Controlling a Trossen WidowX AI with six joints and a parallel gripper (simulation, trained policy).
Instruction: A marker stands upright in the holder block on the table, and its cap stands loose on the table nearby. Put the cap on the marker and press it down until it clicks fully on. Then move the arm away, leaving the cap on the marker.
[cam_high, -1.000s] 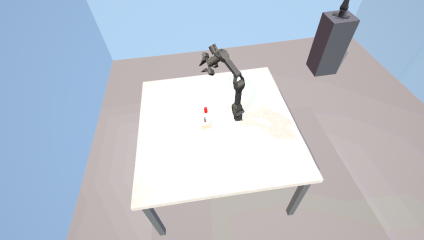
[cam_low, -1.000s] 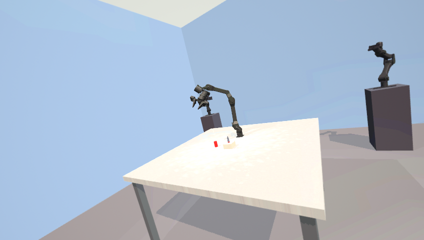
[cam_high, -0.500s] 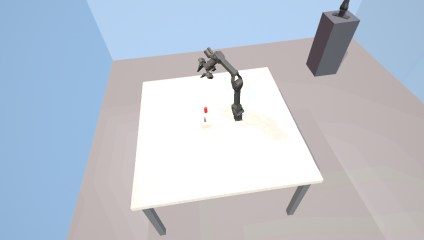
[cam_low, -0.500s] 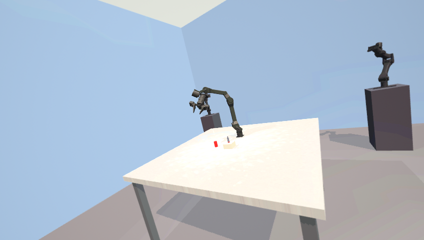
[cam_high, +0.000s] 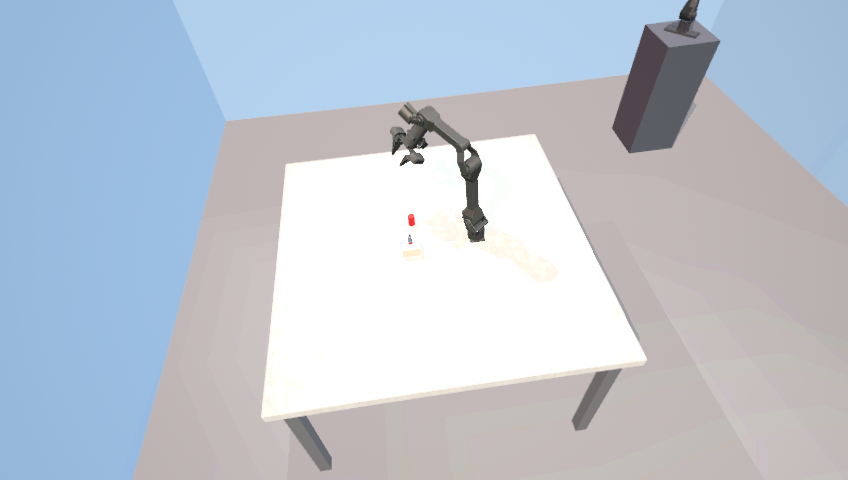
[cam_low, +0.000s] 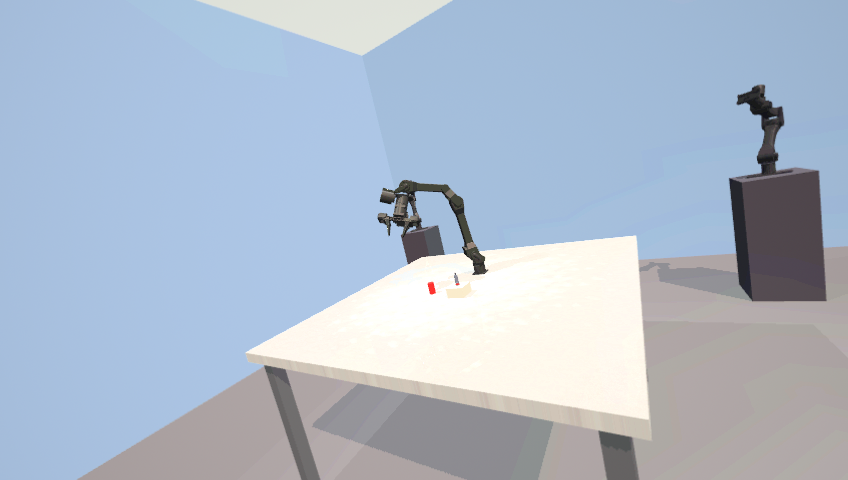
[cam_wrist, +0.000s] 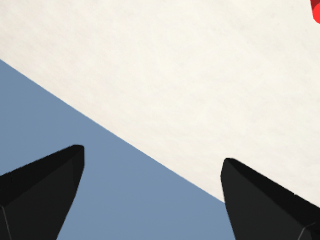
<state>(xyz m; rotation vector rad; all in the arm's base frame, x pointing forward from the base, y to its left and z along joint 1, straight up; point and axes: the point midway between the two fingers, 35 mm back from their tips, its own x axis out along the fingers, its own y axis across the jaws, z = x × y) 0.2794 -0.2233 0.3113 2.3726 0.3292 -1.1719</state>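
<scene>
My gripper tip is now 30 mm past the red cap, 100 mm to the right of it and 260 mm above it. From my gripper tip the other things lie so: holder block (10 mm behind, 250 mm to the left, 260 mm below).
</scene>
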